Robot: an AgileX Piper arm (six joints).
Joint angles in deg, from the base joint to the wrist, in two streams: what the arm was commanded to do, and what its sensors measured. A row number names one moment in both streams.
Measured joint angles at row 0:
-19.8 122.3 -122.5 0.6 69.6 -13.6
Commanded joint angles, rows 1 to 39:
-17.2 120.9 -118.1 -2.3 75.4 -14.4
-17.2 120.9 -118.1 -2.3 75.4 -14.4
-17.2 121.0 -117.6 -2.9 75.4 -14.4
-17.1 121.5 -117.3 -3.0 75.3 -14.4
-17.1 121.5 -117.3 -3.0 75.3 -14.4
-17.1 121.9 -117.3 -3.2 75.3 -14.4
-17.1 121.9 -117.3 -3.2 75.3 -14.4
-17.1 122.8 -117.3 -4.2 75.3 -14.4
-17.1 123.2 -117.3 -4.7 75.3 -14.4
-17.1 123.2 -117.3 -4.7 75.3 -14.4
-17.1 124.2 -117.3 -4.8 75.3 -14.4
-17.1 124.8 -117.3 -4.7 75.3 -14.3
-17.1 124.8 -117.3 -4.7 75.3 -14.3
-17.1 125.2 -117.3 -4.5 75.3 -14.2
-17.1 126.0 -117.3 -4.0 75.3 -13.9
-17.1 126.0 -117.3 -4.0 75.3 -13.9
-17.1 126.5 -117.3 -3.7 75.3 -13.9
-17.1 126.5 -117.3 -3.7 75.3 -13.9
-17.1 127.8 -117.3 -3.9 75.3 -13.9
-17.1 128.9 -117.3 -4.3 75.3 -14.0
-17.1 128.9 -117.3 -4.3 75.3 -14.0
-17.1 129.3 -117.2 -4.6 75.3 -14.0
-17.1 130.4 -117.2 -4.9 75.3 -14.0
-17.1 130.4 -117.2 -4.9 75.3 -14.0
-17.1 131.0 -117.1 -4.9 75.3 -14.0
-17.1 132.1 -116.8 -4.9 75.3 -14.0
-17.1 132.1 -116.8 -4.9 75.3 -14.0
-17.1 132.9 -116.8 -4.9 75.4 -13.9
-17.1 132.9 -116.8 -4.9 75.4 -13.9
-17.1 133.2 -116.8 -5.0 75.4 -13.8
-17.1 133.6 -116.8 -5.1 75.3 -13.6
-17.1 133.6 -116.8 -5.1 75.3 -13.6
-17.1 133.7 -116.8 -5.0 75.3 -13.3
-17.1 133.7 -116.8 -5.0 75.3 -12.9
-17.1 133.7 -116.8 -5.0 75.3 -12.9
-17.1 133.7 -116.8 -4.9 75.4 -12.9
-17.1 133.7 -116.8 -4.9 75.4 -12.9
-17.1 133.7 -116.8 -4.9 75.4 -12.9
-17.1 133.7 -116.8 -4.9 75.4 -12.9
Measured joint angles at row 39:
-17.1 133.7 -117.2 -4.6 69.8 -13.1
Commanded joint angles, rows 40 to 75:
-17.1 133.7 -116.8 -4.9 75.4 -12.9
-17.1 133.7 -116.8 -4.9 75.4 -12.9
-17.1 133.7 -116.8 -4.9 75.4 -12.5
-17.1 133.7 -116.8 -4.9 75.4 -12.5
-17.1 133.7 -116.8 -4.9 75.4 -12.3
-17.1 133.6 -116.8 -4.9 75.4 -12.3
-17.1 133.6 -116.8 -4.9 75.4 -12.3
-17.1 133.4 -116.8 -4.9 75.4 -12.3
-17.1 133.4 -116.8 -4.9 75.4 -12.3
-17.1 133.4 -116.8 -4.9 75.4 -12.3
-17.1 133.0 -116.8 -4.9 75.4 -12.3
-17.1 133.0 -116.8 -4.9 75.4 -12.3
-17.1 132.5 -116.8 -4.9 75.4 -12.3
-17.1 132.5 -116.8 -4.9 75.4 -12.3
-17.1 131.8 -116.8 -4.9 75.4 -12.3
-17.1 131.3 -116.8 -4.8 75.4 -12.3
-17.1 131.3 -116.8 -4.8 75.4 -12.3
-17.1 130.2 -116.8 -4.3 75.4 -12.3
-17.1 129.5 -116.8 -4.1 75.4 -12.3
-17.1 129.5 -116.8 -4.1 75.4 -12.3
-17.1 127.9 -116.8 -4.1 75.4 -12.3
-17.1 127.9 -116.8 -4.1 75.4 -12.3
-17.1 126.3 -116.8 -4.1 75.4 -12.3
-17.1 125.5 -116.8 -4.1 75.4 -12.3
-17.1 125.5 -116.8 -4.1 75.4 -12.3
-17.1 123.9 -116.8 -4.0 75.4 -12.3
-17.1 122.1 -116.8 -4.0 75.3 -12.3
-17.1 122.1 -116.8 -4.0 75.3 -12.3
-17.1 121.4 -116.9 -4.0 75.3 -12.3
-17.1 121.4 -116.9 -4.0 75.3 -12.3
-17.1 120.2 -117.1 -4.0 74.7 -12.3
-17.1 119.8 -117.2 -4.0 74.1 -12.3
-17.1 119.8 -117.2 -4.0 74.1 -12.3
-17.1 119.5 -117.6 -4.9 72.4 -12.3
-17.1 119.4 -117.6 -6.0 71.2 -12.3
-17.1 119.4 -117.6 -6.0 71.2 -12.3
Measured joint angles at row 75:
-16.8 120.1 -117.3 -3.7 70.2 -12.4
